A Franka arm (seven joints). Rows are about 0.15 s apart.
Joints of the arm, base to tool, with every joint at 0 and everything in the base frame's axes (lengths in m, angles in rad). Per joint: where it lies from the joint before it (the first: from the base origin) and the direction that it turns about. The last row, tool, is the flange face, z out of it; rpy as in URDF.
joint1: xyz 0 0 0.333 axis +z
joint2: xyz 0 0 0 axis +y
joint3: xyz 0 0 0.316 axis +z
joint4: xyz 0.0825 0 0 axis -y
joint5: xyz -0.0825 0 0.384 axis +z
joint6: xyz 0 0 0 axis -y
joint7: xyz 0.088 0 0 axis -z
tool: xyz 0 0 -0.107 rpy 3.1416 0 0
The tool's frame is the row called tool.
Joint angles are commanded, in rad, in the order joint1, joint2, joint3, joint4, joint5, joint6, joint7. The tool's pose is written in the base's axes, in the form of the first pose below.
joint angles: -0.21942 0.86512 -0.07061 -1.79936 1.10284 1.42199 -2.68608
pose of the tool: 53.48, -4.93, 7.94, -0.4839, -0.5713, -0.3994, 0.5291
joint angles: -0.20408 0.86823 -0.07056 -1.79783 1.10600 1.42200 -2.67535
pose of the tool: 53.56, -4.10, 7.82, -0.4831, -0.5711, -0.3934, 0.5344
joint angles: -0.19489 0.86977 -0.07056 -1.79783 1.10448 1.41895 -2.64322
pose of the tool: 53.52, -3.57, 7.76, -0.4888, -0.5650, -0.3817, 0.5442
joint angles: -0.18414 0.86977 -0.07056 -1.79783 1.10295 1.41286 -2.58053
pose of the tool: 53.50, -2.95, 7.81, -0.5013, -0.5517, -0.3612, 0.5603
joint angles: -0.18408 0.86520 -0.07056 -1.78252 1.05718 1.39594 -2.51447
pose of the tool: 53.61, -3.11, 8.35, -0.5078, -0.5509, -0.3280, 0.5754
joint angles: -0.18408 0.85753 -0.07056 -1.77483 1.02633 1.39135 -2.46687
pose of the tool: 53.73, -3.29, 8.83, -0.5154, -0.5508, -0.3043, 0.5817
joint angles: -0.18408 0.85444 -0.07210 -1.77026 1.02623 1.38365 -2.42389
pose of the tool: 53.91, -3.36, 9.16, -0.5247, -0.5410, -0.2932, 0.5882
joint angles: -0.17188 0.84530 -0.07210 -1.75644 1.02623 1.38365 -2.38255
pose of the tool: 54.68, -2.84, 9.99, -0.5306, -0.5408, -0.2819, 0.5887
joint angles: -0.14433 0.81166 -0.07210 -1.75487 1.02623 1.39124 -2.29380
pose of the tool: 55.60, -1.51, 11.82, -0.5463, -0.5361, -0.2555, 0.5906
